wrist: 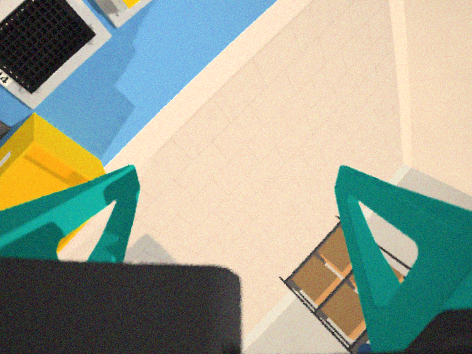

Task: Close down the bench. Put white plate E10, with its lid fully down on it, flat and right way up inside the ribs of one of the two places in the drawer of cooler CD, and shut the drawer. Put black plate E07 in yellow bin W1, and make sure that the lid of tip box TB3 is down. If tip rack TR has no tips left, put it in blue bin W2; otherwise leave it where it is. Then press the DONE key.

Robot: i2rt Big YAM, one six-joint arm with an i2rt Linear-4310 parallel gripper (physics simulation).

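Places are measured from the arm's base along level axes (x left, y ahead, z down), in centimetres.
Pixels of known places: gripper, fingertip midpoint: (237, 176).
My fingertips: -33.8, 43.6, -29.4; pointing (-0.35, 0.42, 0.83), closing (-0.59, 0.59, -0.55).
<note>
For each thing: its middle in the pictures, then the offset to it from my fingertips, as dx, dy, dz. "*": a spot on its surface instead. Level surfaces: height alone.
- yellow bin at the middle of its body: (34, 194) -2.3, -22.4, +34.8
- black gridded block at the middle of its body: (38, 40) +7.3, -2.6, +38.9
- blue bench top at its surface level: dz +40.9
- holder at a spot on its surface: (116, 12) * +1.3, +7.2, +39.3
My gripper (237, 176) is open and empty, with its two green fingers wide apart. It hangs over the floor beyond the bench edge. A yellow bin (32, 180), which looks like W1, is at the left edge, partly behind the left finger; its label is not readable. Plate E10, its lid, cooler CD, plate E07, tip box TB3, tip rack TR, bin W2 and the DONE key cannot be made out in this view.
A black gridded block (45, 47) sits in a pale holder on the blue bench top (165, 65), its label ending in 4. Part of another holder (116, 12) with something yellow shows at the top. A shelf rack (316, 313) with brown boxes stands beyond, behind the right finger.
</note>
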